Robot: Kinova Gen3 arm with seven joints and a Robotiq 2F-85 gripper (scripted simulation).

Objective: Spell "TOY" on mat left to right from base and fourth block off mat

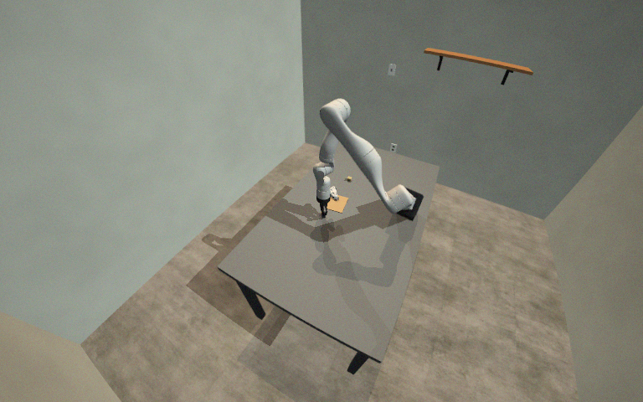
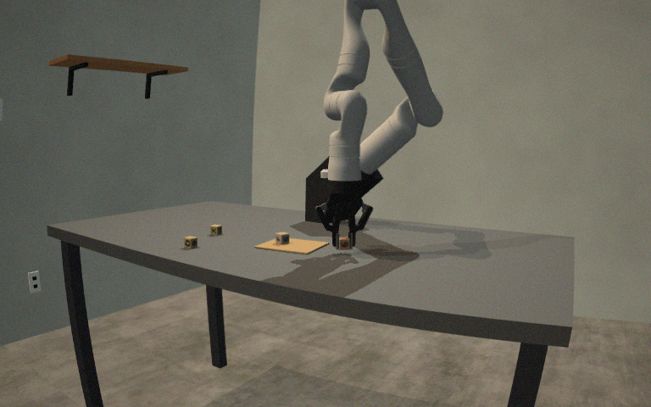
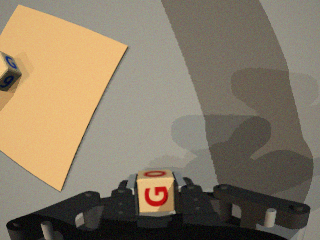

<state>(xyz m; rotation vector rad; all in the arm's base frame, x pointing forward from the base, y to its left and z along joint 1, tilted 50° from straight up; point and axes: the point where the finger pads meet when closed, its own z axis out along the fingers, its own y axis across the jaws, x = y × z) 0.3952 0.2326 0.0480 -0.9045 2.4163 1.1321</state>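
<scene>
Now: the tan mat 10 mm ahead of my hand, 140 mm to the right of it and 30 mm below it. The rest, counted from my hand: block 10 mm below.
</scene>
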